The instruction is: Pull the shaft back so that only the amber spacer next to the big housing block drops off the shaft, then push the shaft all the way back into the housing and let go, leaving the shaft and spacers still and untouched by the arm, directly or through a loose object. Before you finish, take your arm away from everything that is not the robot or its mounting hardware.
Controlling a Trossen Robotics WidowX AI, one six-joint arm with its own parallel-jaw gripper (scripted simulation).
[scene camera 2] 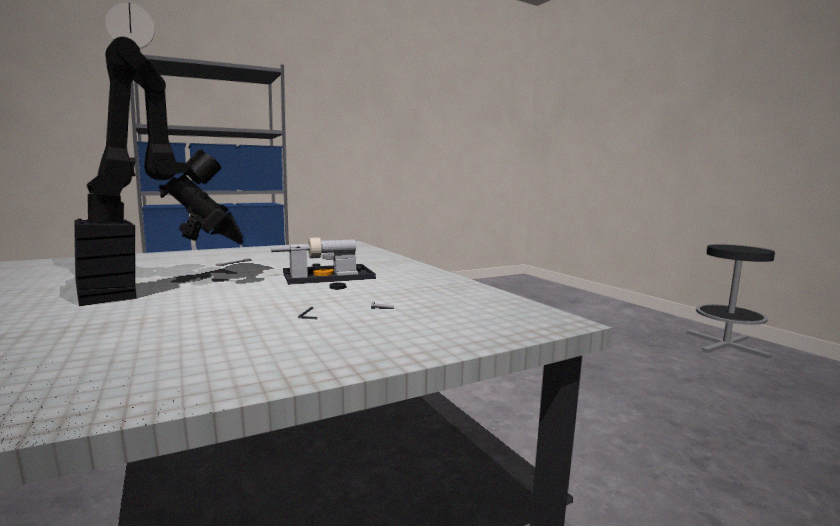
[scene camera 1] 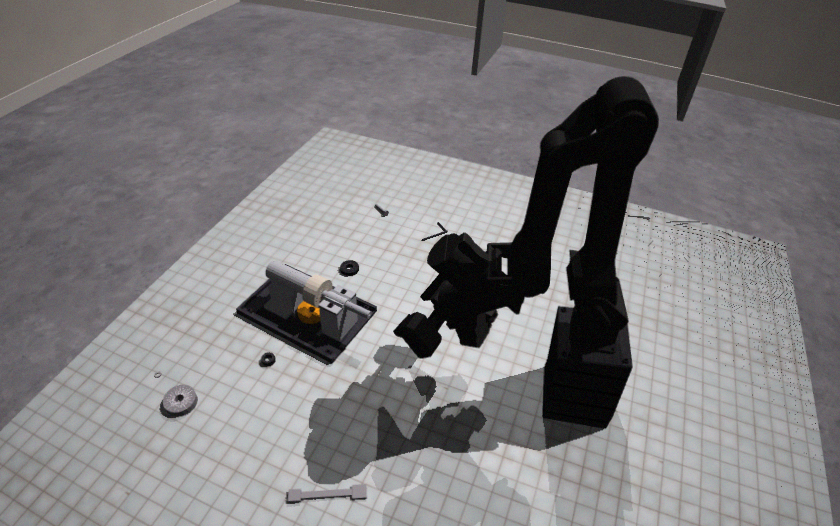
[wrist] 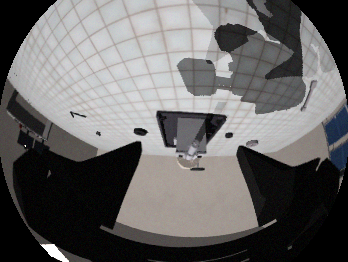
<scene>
My gripper shows in scene camera 2 [242, 240], in scene camera 1 and in the wrist view. One and the same spot on my gripper: [scene camera 1: 428, 293] is [wrist: 133, 165].
</scene>
